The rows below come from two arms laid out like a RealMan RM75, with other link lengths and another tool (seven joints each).
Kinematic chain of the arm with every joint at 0, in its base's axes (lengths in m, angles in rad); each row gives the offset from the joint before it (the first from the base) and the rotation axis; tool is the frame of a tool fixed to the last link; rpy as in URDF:
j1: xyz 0 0 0.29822 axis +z
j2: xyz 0 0 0 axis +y
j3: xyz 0 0 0.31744 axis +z
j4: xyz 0 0 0 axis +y
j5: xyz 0 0 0.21 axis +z
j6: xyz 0 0 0 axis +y
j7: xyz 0 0 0.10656 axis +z
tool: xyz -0.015 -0.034 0.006 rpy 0.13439 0 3.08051
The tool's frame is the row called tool.
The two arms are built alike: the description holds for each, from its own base.
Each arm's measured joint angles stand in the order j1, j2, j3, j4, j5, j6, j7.
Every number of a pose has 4 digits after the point. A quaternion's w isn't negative.
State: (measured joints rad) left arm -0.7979 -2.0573 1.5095 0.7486 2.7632 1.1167 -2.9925; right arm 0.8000 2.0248 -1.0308 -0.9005 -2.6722 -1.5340 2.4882
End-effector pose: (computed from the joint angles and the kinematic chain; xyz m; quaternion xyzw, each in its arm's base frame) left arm -0.2920 0.4272 0.0284 0.5167 -0.7991 -0.2439 0.1867; right arm 0.2677 0.4569 0.0869 0.4337 0.8872 0.0801 0.1352
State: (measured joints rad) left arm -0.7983 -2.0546 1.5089 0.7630 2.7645 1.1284 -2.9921; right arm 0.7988 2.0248 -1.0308 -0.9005 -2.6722 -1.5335 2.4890
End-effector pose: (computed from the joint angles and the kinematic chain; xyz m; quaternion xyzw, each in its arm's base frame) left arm -0.2894 0.4285 0.0308 0.5143 -0.8005 -0.2446 0.1868; right arm 0.2682 0.4566 0.0869 0.4346 0.8868 0.0803 0.1351
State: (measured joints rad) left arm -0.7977 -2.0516 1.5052 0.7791 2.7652 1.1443 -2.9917; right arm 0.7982 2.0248 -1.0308 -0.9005 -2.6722 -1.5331 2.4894
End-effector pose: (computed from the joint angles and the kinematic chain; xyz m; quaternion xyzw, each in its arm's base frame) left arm -0.2871 0.4294 0.0338 0.5137 -0.8010 -0.2443 0.1867; right arm 0.2685 0.4565 0.0870 0.4350 0.8866 0.0805 0.1350
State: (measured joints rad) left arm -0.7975 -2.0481 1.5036 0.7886 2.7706 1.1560 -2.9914; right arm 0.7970 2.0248 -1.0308 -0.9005 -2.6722 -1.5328 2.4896
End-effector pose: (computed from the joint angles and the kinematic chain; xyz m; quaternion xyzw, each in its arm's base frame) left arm -0.2863 0.4301 0.0368 0.5123 -0.8008 -0.2458 0.1895; right arm 0.2691 0.4562 0.0870 0.4355 0.8863 0.0806 0.1350
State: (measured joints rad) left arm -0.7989 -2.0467 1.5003 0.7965 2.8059 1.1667 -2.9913; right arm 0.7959 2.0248 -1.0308 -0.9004 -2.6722 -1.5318 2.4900
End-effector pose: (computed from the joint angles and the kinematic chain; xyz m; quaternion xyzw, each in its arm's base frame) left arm -0.2861 0.4318 0.0419 0.5045 -0.7998 -0.2555 0.2014; right arm 0.2696 0.4560 0.0870 0.4361 0.8860 0.0809 0.1348
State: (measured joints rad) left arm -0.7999 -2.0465 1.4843 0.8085 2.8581 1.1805 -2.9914; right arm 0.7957 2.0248 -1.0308 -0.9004 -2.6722 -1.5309 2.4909
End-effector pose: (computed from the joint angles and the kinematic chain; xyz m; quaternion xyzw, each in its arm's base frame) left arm -0.2861 0.4340 0.0494 0.4969 -0.7964 -0.2701 0.2141; right arm 0.2697 0.4560 0.0871 0.4365 0.8859 0.0814 0.1346
